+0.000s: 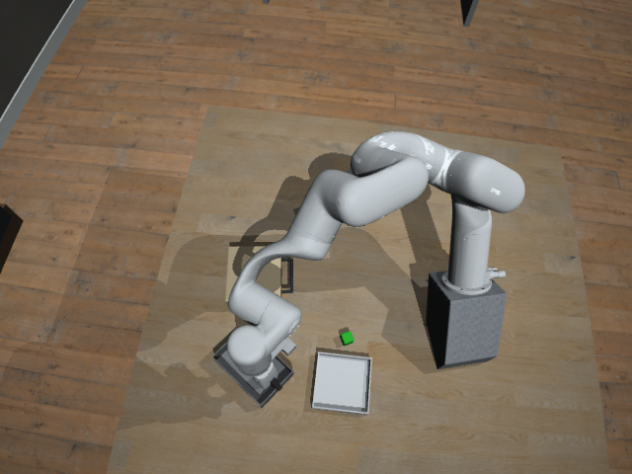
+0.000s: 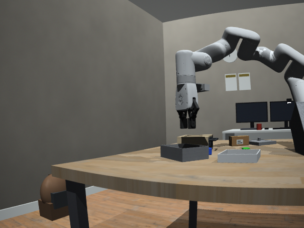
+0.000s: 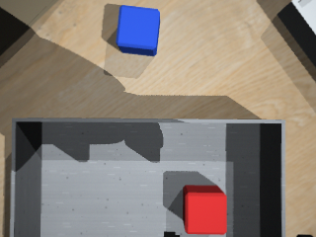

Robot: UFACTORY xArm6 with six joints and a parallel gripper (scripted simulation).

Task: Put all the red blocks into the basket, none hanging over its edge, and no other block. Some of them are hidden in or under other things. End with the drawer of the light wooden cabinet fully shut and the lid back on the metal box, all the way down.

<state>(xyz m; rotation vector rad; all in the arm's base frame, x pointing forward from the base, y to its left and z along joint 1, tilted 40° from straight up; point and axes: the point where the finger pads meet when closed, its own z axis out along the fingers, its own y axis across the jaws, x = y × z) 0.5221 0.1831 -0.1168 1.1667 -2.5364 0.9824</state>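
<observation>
Now: hand 11 cm above the grey metal box, 3 cm to the left of it and 3 cm short of it. From my hand the other things lie so: white basket (21 cm behind, 13 cm below, 1 cm to the left); drawer (28 cm to the right, 10 cm below, 1 cm ahead); green block (22 cm behind, 12 cm below, 11 cm to the right).
</observation>
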